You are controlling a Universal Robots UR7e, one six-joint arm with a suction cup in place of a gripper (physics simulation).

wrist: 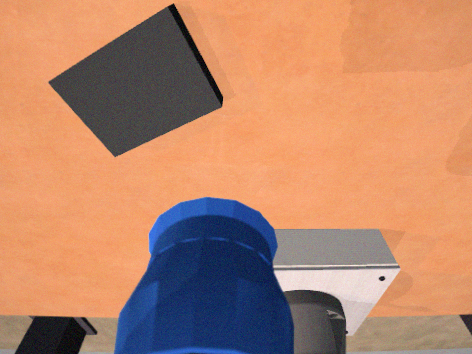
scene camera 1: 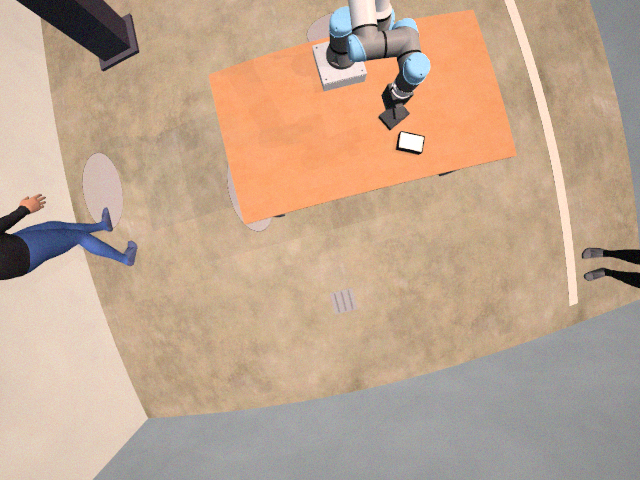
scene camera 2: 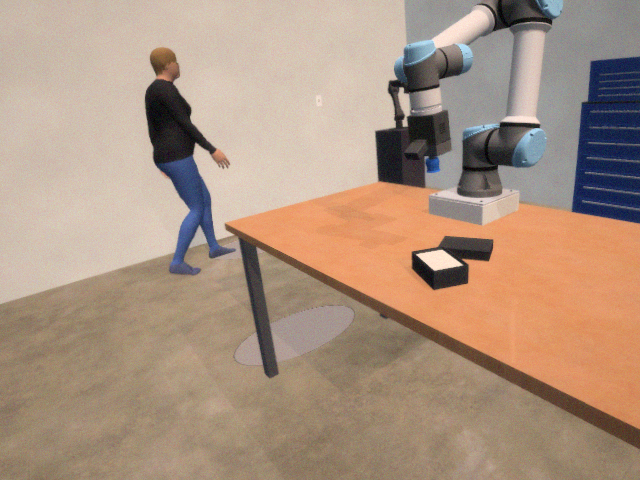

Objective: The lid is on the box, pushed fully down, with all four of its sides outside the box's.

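The black box stands upright on the table, its top open, with a white surface inside; it does not show in the wrist view. The dark lid lies flat on the table beside the box, on the robot base's side, smooth face up and turned at an angle to the box. In scene camera 1 a narrow gap separates them. My gripper, a blue suction cup, is open, holds nothing and hangs well above the table. In scene camera 1 the arm hides the cup.
The orange table carries the grey robot base block behind the lid. A person stands beyond the table. A blue drawer cabinet stands behind it at the right.
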